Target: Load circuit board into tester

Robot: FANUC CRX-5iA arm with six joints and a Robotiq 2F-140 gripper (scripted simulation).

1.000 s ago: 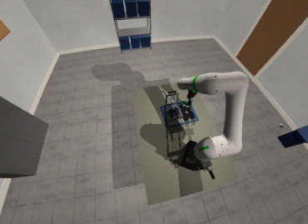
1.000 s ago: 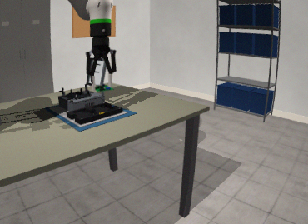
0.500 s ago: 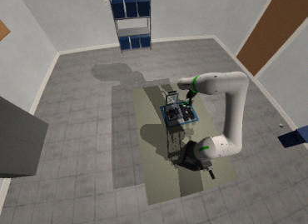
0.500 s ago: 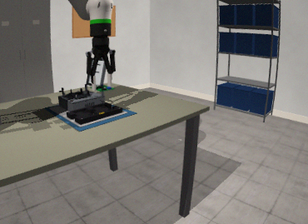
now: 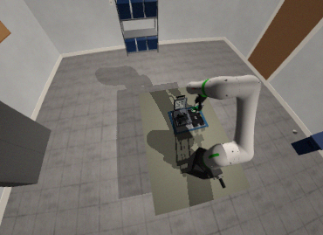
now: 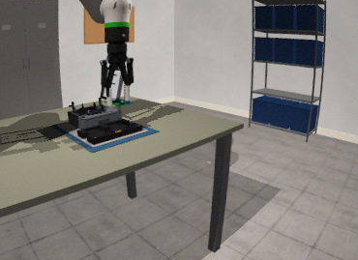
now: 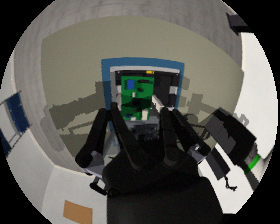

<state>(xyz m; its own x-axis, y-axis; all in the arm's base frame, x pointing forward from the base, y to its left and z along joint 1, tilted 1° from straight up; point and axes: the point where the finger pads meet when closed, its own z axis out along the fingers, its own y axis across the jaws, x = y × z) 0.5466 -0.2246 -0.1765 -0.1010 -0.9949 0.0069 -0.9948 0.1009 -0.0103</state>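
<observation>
The green circuit board lies 20 mm below my hand. Also, from my hand: tester lid: 90 mm ahead, 170 mm to the left, 40 mm above; then tester plate: 30 mm behind, 180 mm to the left, 70 mm below.
</observation>
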